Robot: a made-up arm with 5 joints.
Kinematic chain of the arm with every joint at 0, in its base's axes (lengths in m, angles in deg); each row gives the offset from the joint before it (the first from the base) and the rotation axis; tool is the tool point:
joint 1: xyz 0 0 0.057 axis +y
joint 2: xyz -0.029 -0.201 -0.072 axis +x
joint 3: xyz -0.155 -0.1 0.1 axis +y
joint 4: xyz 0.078 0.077 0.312 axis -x
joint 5: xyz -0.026 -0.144 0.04 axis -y
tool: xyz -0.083 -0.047 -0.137
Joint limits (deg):
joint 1: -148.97..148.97
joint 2: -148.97..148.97
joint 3: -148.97..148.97
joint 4: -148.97..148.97
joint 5: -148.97..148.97
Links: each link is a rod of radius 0.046 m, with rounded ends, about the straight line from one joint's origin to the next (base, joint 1, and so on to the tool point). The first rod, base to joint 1, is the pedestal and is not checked.
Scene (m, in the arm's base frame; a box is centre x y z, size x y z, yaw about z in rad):
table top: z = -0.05
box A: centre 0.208 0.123 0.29 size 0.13 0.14 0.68 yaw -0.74
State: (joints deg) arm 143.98 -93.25 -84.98 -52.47 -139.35
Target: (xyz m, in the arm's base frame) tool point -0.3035 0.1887 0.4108
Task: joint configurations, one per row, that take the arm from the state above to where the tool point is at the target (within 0.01 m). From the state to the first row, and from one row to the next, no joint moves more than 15 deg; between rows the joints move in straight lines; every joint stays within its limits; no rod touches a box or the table.
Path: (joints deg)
1: 136.14 -89.68 -92.78 -66.24 -140.72
2: 128.30 -86.12 -100.58 -80.01 -142.10
3: 120.46 -82.55 -108.37 -93.78 -143.47
4: 112.62 -78.98 -116.17 -107.56 -144.85
5: 104.77 -75.42 -123.97 -121.33 -146.22
6: 96.93 -71.85 -131.77 -135.10 -147.60
7: 89.09 -68.28 -139.57 -148.87 -148.97
8: 85.89 -79.81 -129.42 -134.56 -148.93
9: 82.70 -91.34 -119.27 -120.24 -148.89
10: 79.50 -102.86 -109.13 -105.93 -148.86
11: 76.30 -114.39 -98.98 -91.61 -148.82
12: 73.11 -125.92 -88.83 -77.30 -148.78
13: 69.91 -137.44 -78.69 -62.99 -148.74
14: 66.71 -148.97 -68.54 -48.67 -148.71

